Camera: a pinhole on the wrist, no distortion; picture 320 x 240 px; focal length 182.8 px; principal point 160.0 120.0 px. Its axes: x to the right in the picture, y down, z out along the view. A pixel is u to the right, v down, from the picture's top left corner.
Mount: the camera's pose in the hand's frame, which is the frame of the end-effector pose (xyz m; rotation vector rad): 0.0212 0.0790 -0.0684 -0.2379 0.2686 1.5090
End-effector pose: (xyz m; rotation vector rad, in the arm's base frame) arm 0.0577 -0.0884 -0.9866 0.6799 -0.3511 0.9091
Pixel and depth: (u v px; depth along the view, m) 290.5 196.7 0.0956
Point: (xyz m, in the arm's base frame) -0.0936 -0.0217 -0.9248
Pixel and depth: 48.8 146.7 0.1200
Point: 0.0200 -0.1114 -0.9145
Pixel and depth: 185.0 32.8 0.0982
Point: 0.0004 -0.0071 -0.8859
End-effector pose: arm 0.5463 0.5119 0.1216 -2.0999 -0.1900 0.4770
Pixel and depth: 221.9 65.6 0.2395
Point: 0.5745 0.5220 -0.1598
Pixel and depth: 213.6 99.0 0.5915
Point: 0.4500 0.6524 -0.4759
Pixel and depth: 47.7 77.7 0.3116
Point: 0.5150 0.7679 -0.0355
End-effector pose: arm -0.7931 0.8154 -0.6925 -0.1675 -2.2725 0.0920
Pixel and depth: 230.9 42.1 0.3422
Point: -1.0433 1.1436 -0.7309
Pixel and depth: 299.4 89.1 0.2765
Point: -0.9100 1.1870 -0.7552
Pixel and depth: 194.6 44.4 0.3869
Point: -1.1020 1.1026 -0.7557
